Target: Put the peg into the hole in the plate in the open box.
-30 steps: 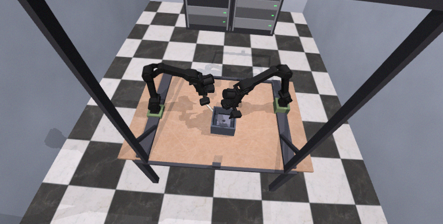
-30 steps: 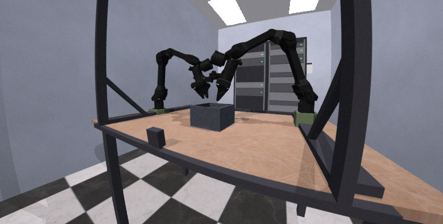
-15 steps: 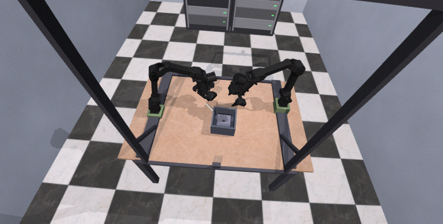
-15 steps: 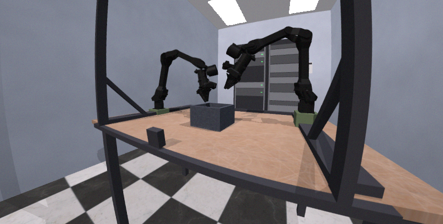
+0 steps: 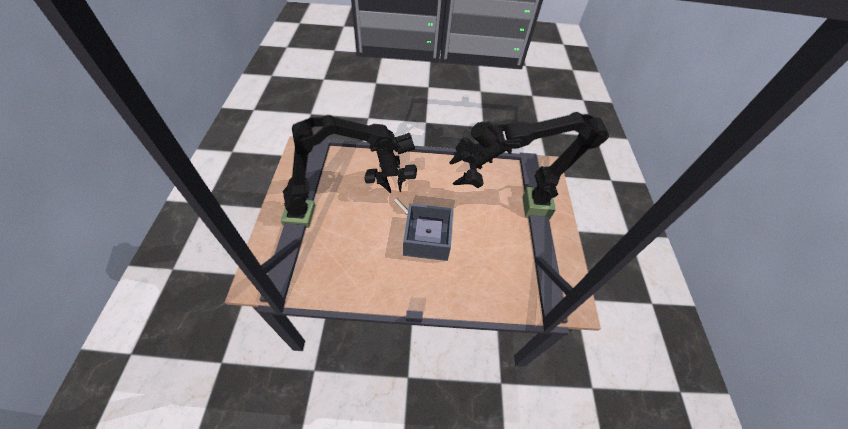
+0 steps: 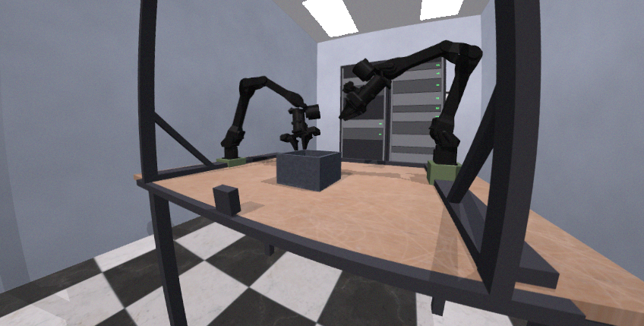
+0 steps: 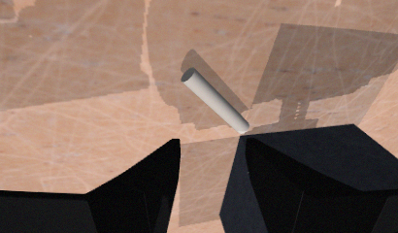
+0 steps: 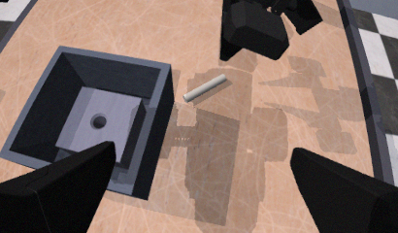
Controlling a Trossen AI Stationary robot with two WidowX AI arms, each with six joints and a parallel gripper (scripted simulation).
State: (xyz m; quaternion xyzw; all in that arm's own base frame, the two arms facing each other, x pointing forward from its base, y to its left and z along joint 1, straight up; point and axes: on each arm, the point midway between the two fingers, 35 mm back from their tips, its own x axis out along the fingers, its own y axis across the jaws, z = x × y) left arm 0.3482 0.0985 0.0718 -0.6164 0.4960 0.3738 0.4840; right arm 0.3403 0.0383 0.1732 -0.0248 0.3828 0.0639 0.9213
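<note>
Right now the white peg is 100 mm below my left hand, 30 mm to the right of it and 30 mm behind it. Also, from my left hand: box 170 mm behind, 120 mm to the right, 80 mm below.
</note>
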